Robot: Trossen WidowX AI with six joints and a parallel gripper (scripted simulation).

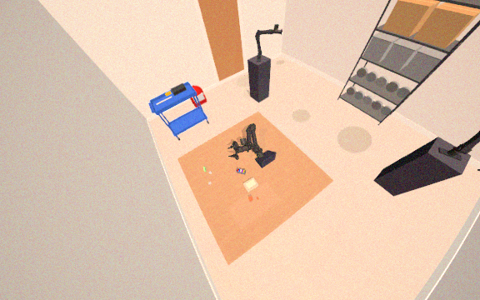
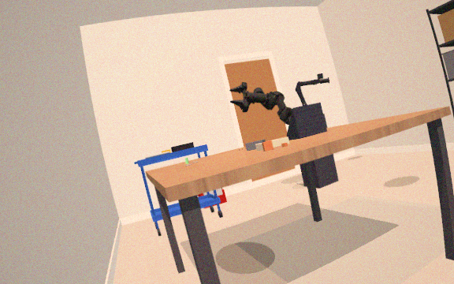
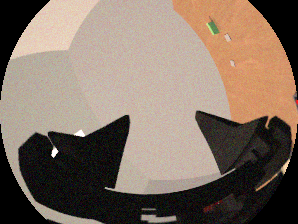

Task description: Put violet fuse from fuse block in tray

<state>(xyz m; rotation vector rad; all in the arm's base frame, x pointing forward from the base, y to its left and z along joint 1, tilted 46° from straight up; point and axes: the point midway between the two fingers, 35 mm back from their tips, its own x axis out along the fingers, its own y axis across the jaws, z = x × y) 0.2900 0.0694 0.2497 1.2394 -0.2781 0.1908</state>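
Now: the violet fuse 300 mm below my gripper tip, 130 mm to the left of it and 40 mm behind it. Also, from my gripper tip: green piece 310 mm below, 290 mm ahead, 180 mm to the right; then pale tray 320 mm below, 300 mm to the left, 20 mm behind; then orange block 420 mm to the left, 300 mm below, 70 mm ahead.
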